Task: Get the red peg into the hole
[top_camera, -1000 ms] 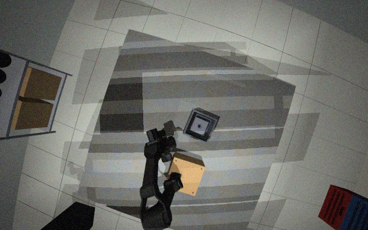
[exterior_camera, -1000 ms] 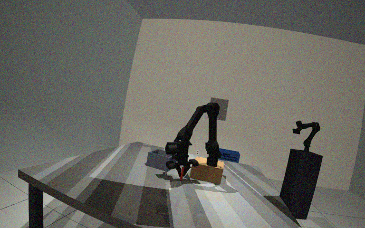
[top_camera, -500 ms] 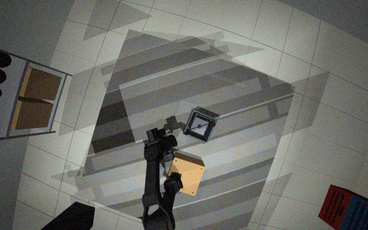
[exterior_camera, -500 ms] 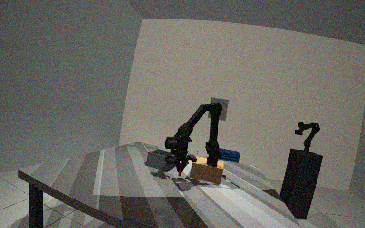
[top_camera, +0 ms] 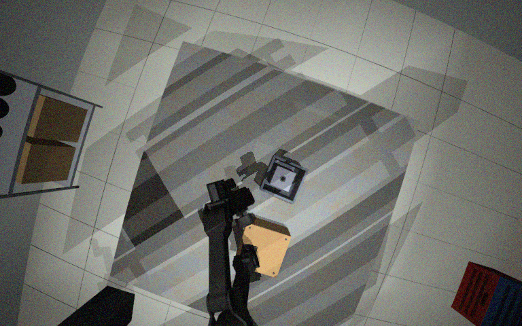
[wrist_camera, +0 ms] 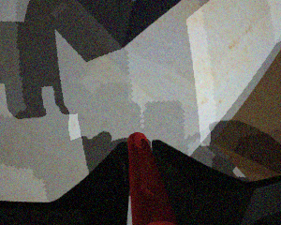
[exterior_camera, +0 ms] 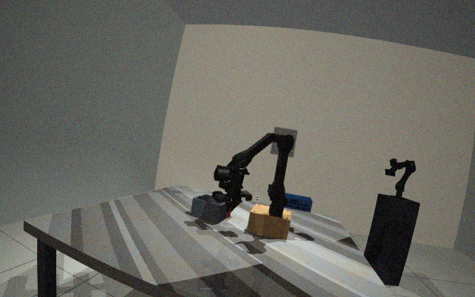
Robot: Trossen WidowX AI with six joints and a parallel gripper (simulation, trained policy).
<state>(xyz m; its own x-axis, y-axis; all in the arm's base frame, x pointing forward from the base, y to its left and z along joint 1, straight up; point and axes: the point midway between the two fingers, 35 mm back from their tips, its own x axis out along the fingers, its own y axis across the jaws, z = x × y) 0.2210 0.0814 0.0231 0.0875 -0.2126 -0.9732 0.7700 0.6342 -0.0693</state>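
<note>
Now: gripper tip 110 mm short of the plate, 150 mm to the left of it and 50 mm above it. Also, from my gripper tip: red peg (10 mm to the left, 20 mm above); then dark grey box (110 mm ahead, 150 mm to the right, 60 mm below).
</note>
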